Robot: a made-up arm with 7 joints. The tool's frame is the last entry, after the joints.
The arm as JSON. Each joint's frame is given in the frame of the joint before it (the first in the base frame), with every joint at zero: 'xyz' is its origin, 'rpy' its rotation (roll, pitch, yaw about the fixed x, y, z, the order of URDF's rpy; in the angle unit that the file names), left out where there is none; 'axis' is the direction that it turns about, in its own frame. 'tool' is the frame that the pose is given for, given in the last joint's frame.
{
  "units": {
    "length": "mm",
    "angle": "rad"
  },
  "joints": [
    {
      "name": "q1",
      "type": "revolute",
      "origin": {
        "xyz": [
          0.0,
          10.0,
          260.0
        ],
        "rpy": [
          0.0,
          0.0,
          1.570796
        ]
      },
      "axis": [
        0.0,
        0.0,
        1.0
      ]
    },
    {
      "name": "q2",
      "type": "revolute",
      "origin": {
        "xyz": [
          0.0,
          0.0,
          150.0
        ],
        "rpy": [
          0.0,
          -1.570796,
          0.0
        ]
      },
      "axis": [
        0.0,
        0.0,
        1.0
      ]
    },
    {
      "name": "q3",
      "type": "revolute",
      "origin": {
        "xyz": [
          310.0,
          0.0,
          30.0
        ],
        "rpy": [
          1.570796,
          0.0,
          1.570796
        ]
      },
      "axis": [
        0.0,
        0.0,
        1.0
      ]
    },
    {
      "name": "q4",
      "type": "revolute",
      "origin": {
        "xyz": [
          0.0,
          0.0,
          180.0
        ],
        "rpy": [
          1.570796,
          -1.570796,
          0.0
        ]
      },
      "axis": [
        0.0,
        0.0,
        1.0
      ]
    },
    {
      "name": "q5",
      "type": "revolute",
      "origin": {
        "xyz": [
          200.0,
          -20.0,
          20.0
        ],
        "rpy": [
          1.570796,
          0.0,
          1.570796
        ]
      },
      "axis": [
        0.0,
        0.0,
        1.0
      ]
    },
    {
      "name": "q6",
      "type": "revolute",
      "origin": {
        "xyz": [
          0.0,
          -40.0,
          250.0
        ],
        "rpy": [
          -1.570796,
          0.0,
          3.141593
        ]
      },
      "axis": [
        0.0,
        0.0,
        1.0
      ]
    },
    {
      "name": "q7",
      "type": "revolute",
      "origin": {
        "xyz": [
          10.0,
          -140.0,
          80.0
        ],
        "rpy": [
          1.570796,
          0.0,
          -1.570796
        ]
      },
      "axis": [
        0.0,
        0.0,
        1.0
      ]
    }
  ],
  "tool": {
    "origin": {
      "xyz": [
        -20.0,
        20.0,
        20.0
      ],
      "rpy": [
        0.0,
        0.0,
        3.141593
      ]
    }
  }
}
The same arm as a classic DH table. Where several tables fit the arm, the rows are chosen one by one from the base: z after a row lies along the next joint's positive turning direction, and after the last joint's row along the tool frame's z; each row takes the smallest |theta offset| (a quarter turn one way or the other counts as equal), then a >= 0, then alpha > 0; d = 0 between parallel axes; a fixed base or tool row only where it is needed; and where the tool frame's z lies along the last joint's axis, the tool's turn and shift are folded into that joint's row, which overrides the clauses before.
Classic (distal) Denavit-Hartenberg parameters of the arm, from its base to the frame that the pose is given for. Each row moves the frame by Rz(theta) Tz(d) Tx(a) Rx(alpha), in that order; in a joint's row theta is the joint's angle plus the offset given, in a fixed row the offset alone. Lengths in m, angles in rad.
base (fixed): d 0; theta offset 1.5708; a 0.01; alpha 0
q1: d 0.41; theta offset -1.5708; a 0; alpha 1.5708
q2: d 0.03; theta offset 0; a 0; alpha -1.5708
q3: d 0.49; theta offset 0; a 0; alpha -1.5708
q4: d 0.02; theta offset 0; a -0.02; alpha 1.5708
q5: d 0.45; theta offset 0; a 0; alpha 1.5708
q6: d 0.12; theta offset 1.5708; a 0.14; alpha 1.5708
q7: d 0; theta offset -0.7854; a -0.0283; alpha 0
tool (fixed): d 0.01; theta offset -2.3562; a 0; alpha 0

